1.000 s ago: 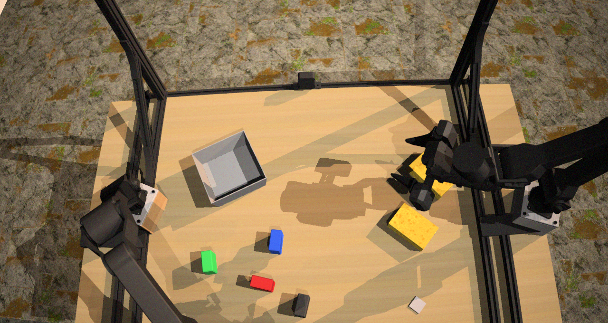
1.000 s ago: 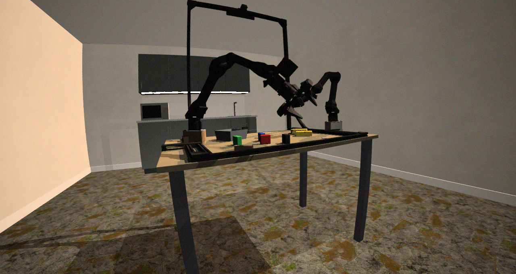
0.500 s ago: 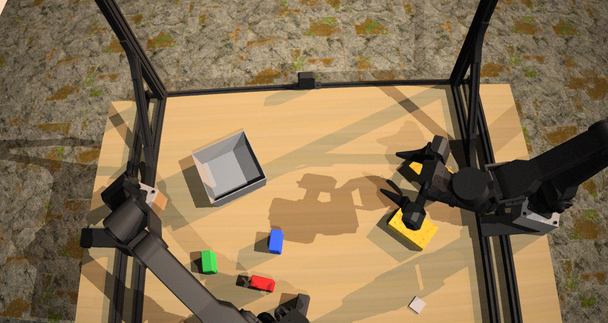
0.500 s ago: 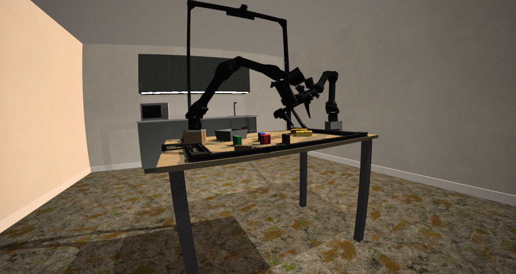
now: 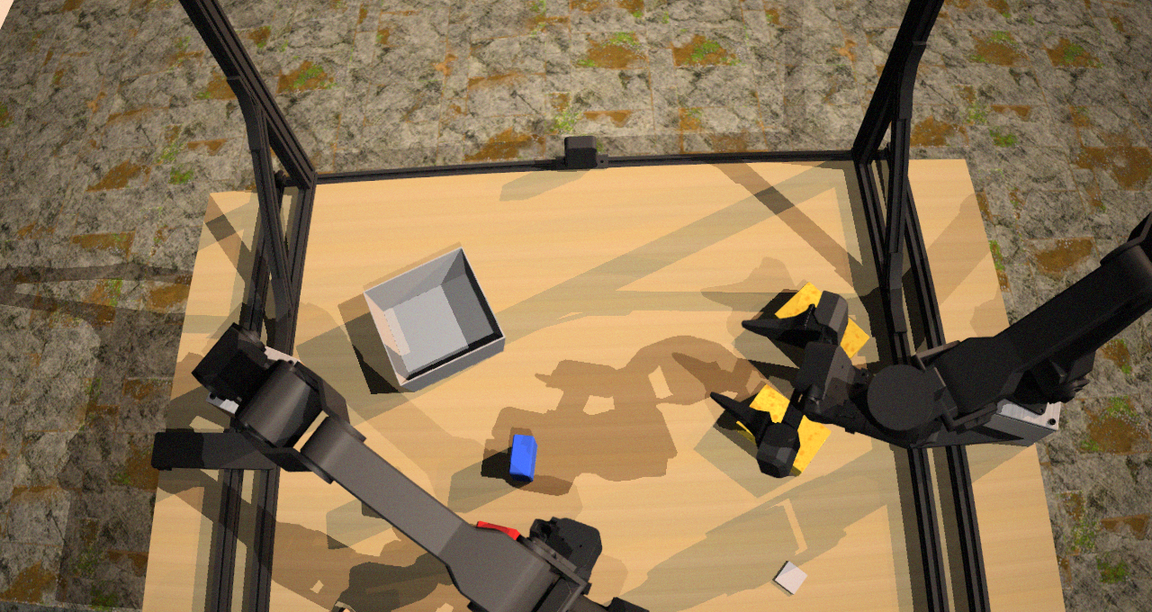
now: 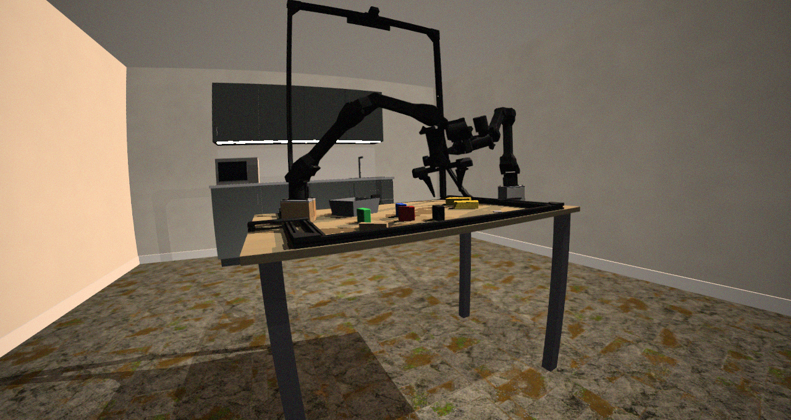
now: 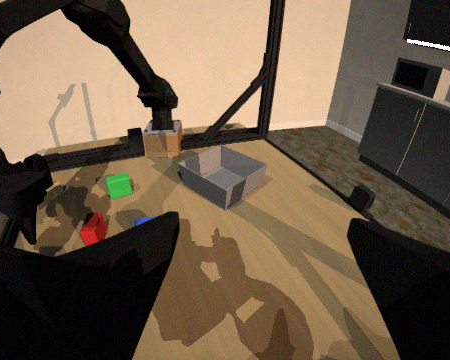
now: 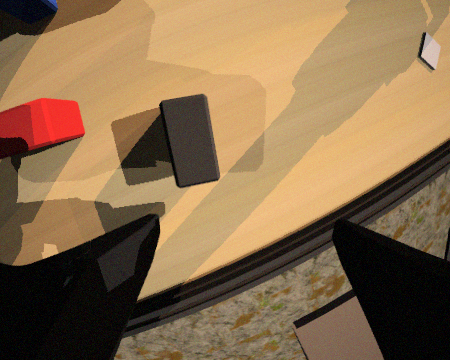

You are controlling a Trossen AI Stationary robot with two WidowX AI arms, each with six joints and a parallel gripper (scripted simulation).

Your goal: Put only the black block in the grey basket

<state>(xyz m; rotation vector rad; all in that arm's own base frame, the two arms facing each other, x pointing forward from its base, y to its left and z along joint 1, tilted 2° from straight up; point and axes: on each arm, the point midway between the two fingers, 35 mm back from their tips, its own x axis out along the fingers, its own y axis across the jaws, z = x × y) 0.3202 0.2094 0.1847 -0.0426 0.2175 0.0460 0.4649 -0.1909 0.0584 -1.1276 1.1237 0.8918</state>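
My right hand is 40 mm past the black block and 100 mm above it. From my right hand the other things lie so: blue block (190 mm behind, 70 mm to the right, 100 mm below); red block (90 mm behind, 100 mm to the right, 100 mm below); green block (130 mm behind, 230 mm to the right, 100 mm below).
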